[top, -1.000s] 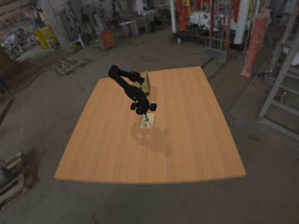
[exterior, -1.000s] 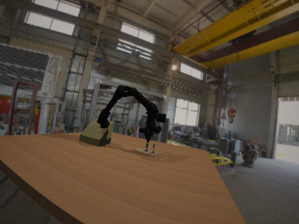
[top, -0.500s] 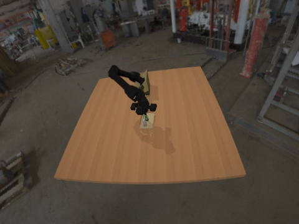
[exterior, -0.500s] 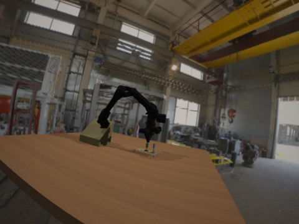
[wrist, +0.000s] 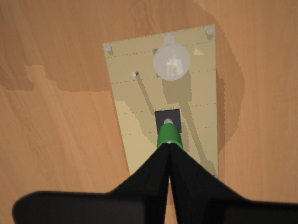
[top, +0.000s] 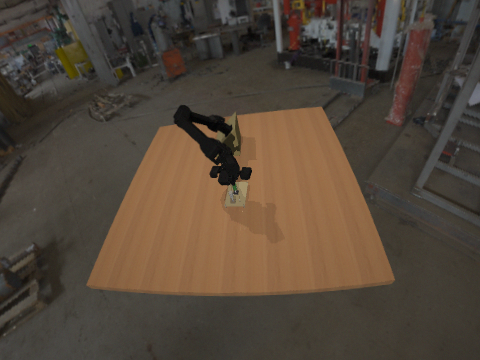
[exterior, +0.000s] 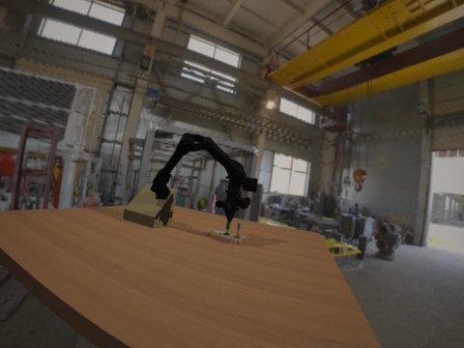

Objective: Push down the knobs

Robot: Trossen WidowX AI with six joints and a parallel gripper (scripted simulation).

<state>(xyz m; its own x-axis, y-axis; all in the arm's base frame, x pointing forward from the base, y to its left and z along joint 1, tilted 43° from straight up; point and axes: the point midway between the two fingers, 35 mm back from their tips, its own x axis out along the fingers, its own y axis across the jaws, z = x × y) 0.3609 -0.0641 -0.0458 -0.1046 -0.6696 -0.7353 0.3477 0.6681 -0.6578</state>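
The grey knob lies 50 mm ahead of my gripper tip and 20 mm to the right of it.
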